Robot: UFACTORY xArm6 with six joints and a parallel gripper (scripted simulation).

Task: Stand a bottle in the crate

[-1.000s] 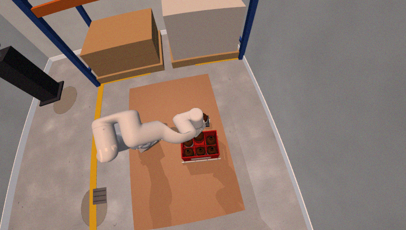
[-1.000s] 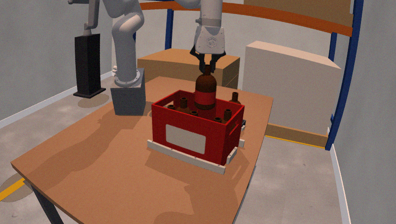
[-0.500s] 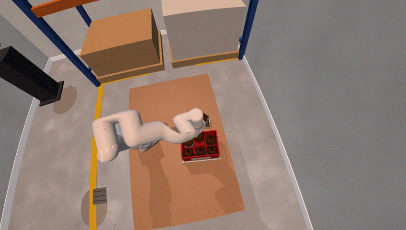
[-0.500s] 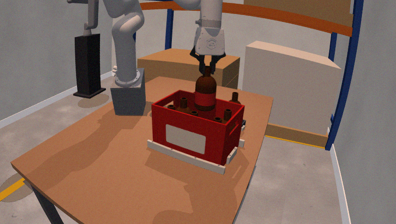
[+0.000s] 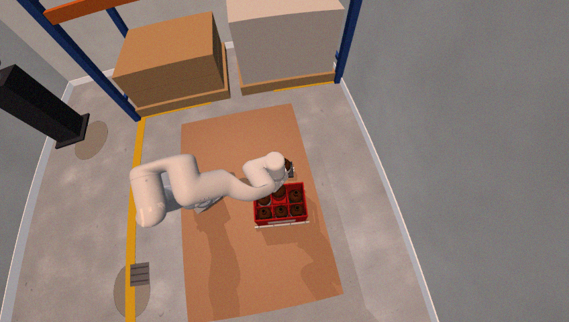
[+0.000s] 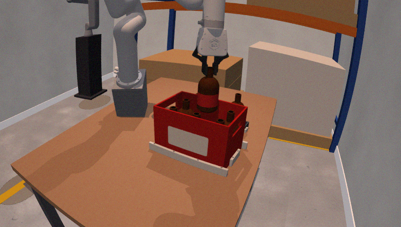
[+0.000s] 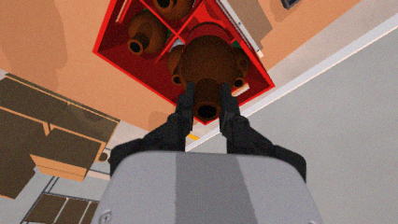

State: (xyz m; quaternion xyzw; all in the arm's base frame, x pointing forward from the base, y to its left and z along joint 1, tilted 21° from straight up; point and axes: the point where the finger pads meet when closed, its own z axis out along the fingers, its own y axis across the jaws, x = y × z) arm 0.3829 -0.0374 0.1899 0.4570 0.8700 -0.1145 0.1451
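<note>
My gripper is now 1 cm past the red crate, 4 cm to the left of it and 21 cm above it. From my hand the other things lie so: grey tray: 20 cm to the left, 29 cm below.
</note>
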